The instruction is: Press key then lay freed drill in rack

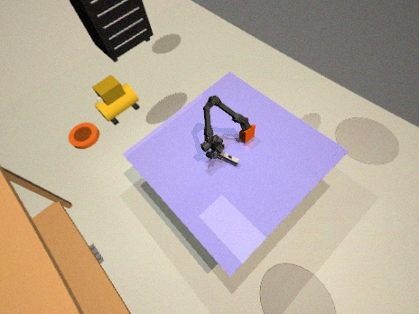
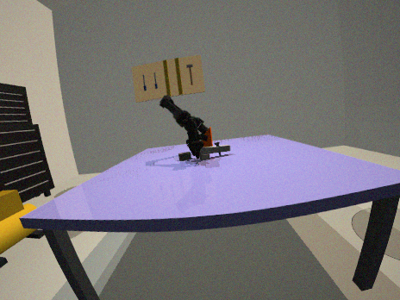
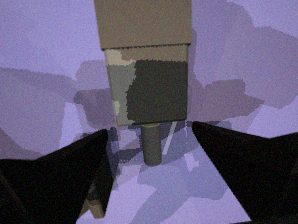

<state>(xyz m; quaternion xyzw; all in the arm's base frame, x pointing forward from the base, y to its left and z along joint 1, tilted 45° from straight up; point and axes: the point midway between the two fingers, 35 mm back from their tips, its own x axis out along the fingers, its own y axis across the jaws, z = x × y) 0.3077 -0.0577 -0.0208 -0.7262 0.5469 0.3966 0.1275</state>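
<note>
Right now my gripper tip is 5 cm to the right of the thin drill, 3 cm below it and 3 cm past it. Round my gripper tip: dark key 12 cm to the left, 6 cm behind, 3 cm above; then grey block 10 cm to the left, 5 cm behind, 2 cm above.
</note>
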